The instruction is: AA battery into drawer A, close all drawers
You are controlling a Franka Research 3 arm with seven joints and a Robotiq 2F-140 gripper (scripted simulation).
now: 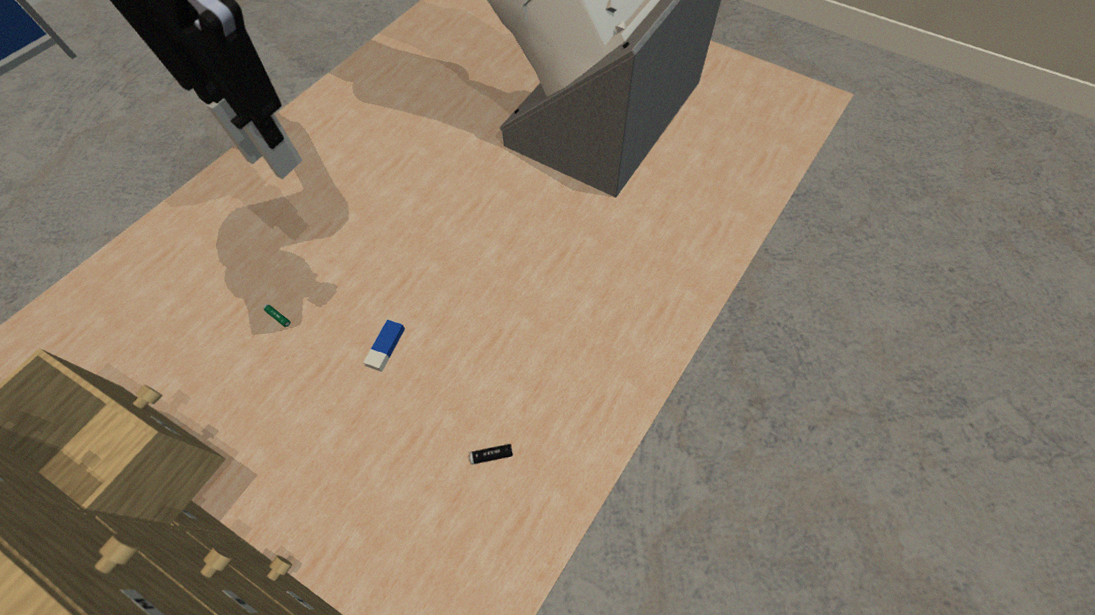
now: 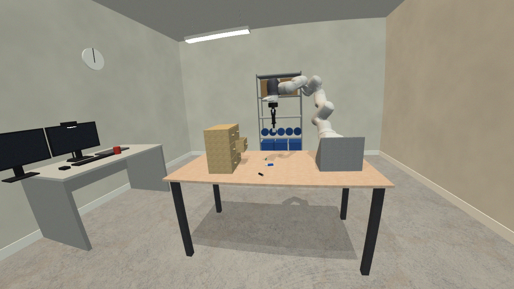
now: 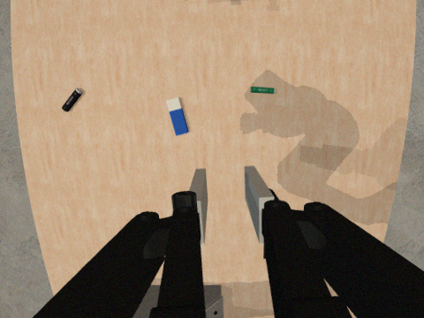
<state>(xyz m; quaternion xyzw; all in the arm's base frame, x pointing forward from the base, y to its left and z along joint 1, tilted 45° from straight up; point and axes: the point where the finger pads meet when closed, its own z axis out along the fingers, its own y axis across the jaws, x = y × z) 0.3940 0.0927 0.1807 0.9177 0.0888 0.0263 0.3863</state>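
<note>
Now: hand 5 cm short of the black AA battery, 28 cm to the right of it and 29 cm above it. From my hand the other things lie so: thin green stick (10 cm ahead, 7 cm to the right, 29 cm below); white eraser (4 cm ahead, 8 cm to the left, 29 cm below).
</note>
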